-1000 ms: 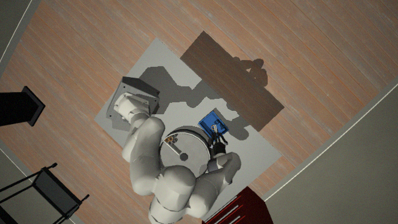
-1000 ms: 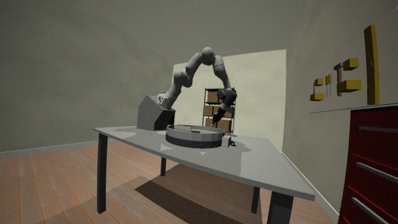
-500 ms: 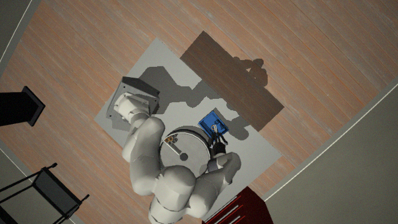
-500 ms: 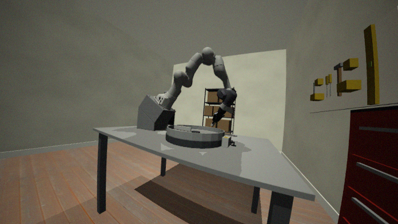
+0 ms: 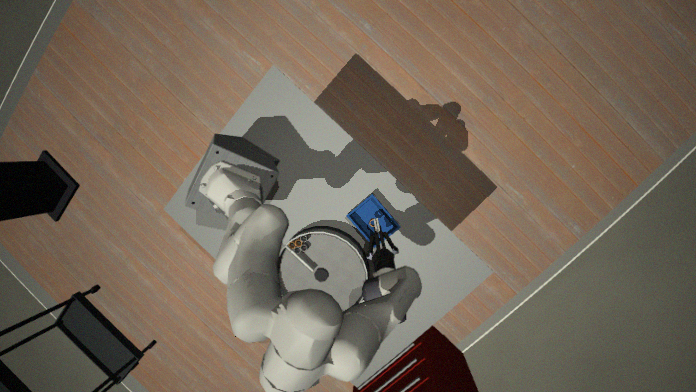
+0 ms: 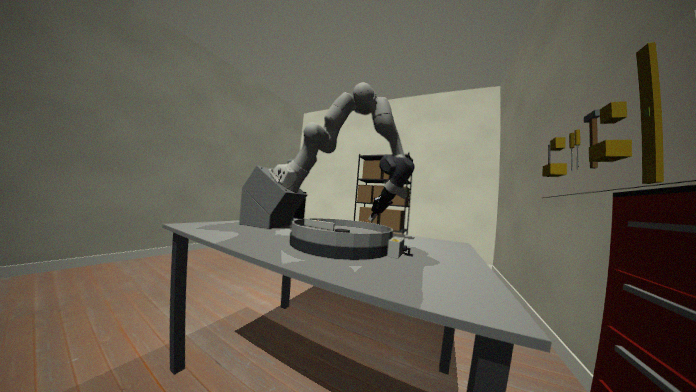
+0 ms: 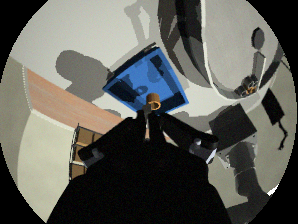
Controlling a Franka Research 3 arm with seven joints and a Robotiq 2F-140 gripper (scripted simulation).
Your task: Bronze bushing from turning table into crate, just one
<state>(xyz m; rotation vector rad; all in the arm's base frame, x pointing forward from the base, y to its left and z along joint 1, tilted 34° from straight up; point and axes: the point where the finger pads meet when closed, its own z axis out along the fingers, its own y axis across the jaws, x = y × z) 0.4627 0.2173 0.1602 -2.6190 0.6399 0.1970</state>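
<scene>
The blue crate lies 8 cm below my hand, 2 cm behind it and 1 cm to the right of it. Also, from my hand: round grey turning table: 35 cm to the right, 6 cm below, 1 cm behind.
</scene>
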